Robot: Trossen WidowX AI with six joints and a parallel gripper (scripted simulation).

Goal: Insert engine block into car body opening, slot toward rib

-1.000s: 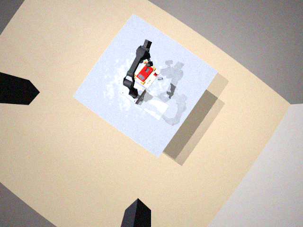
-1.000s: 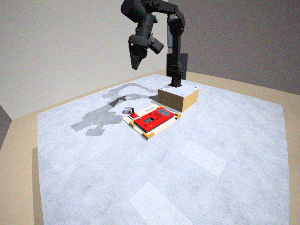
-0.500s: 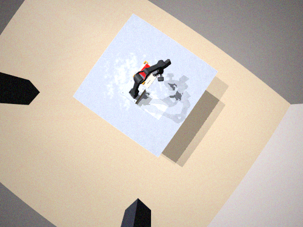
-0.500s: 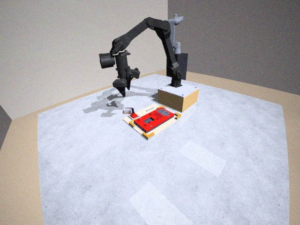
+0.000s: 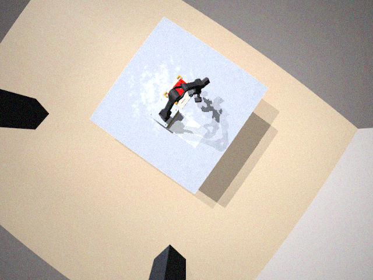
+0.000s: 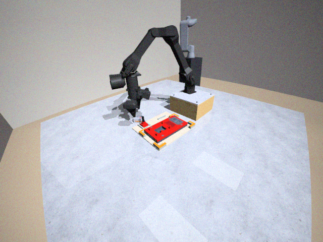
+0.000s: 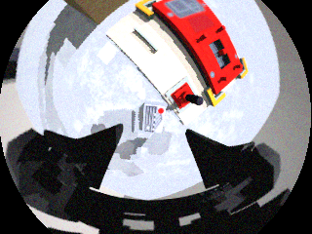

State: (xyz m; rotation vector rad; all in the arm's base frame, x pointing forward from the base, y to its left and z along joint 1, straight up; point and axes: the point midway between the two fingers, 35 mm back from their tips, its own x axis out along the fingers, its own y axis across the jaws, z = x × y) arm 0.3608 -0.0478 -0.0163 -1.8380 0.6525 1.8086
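Right now the grey engine block is 40 mm below my gripper tip and 10 mm behind it.
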